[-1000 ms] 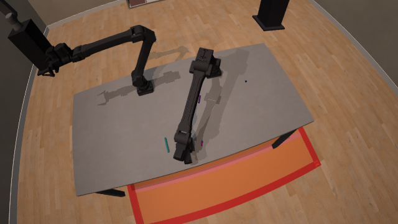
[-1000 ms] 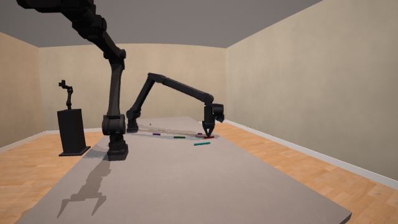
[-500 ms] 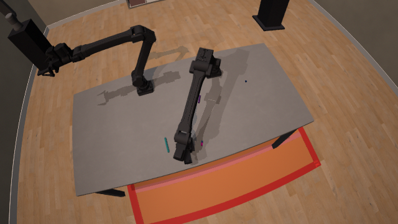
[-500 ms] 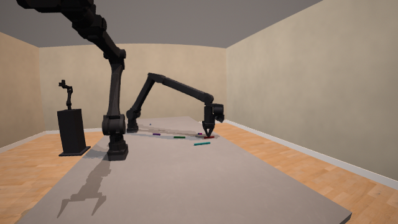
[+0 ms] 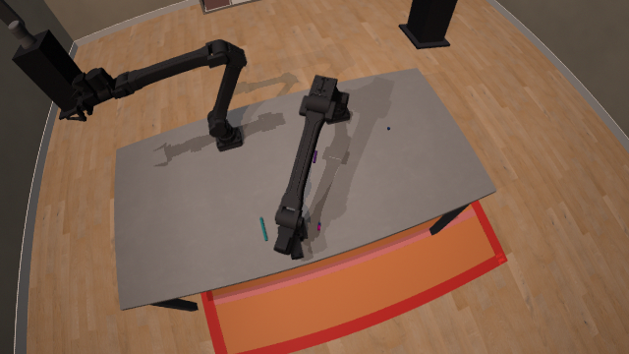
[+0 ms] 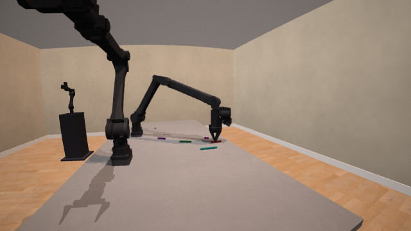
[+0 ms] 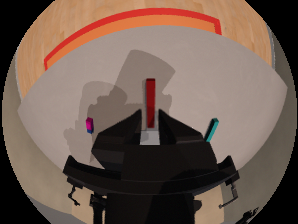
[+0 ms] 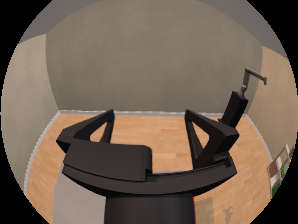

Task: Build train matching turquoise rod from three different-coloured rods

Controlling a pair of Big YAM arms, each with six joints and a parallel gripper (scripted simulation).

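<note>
The red rod lies 2 cm below my left hand and 1 cm ahead of it. Round my left hand: turquoise rod: 11 cm to the right, 8 cm behind, 2 cm below; magenta rod: 11 cm to the left, 2 cm below, 2 cm behind; green rod: 19 cm behind, 6 cm to the left, 2 cm below.
</note>
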